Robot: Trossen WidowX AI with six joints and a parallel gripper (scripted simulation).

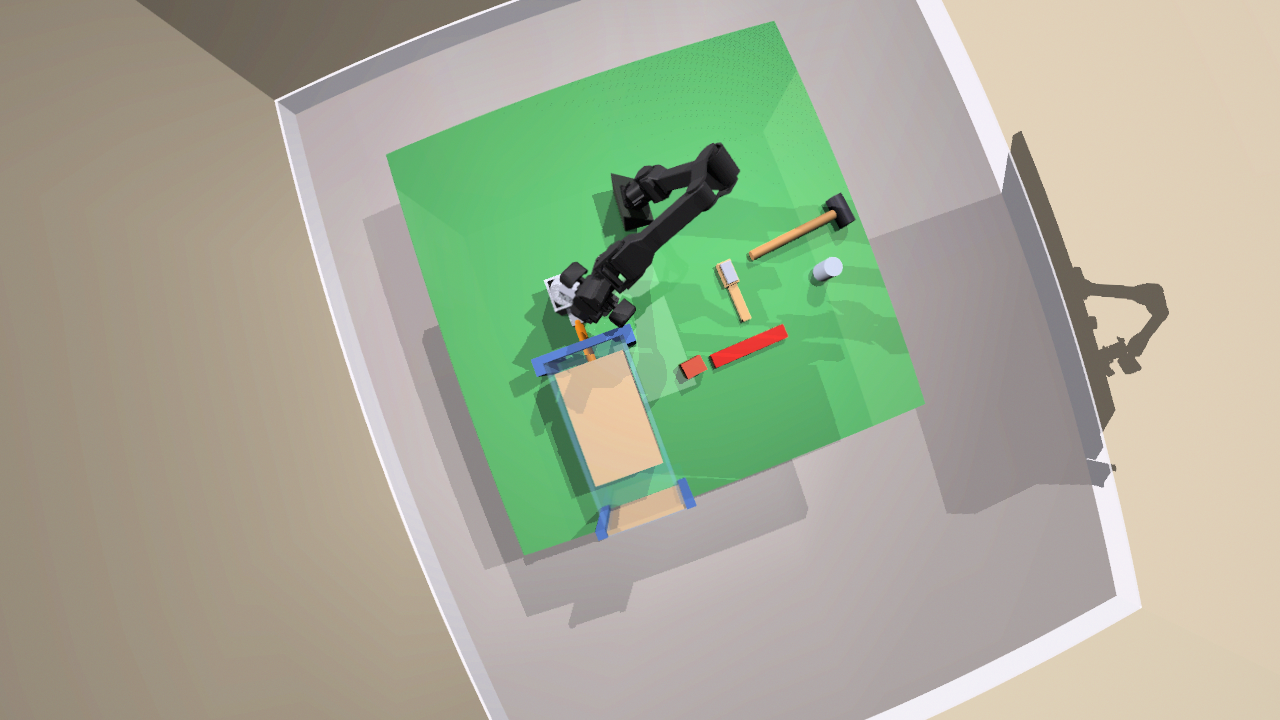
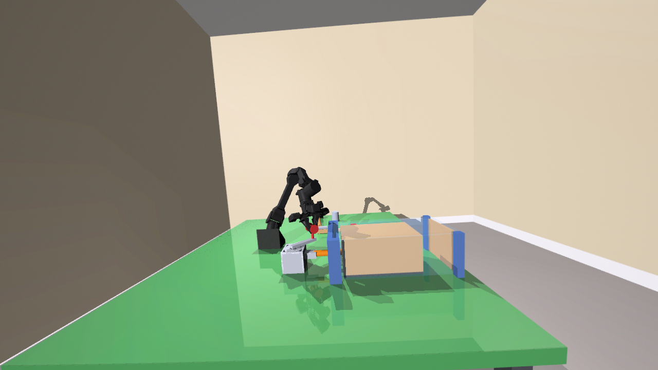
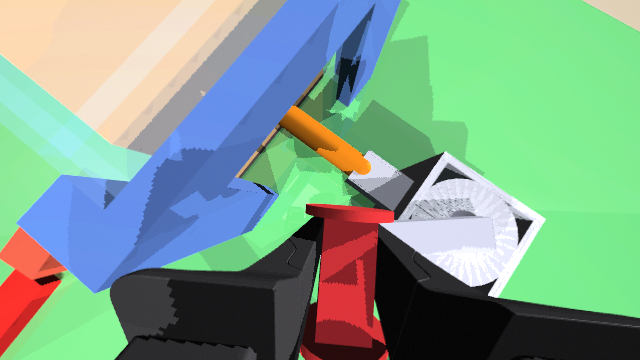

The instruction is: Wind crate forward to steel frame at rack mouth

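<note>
Right now my gripper tip is 4 cm past the winch handle, 3 cm above it and 1 cm to the left of it. Also, from my gripper tip: blue steel frame 8 cm ahead, 4 cm to the right, 3 cm below; then winch 10 cm below, 9 cm behind, 7 cm to the right; then red knob 1 cm to the left, 1 cm behind.
</note>
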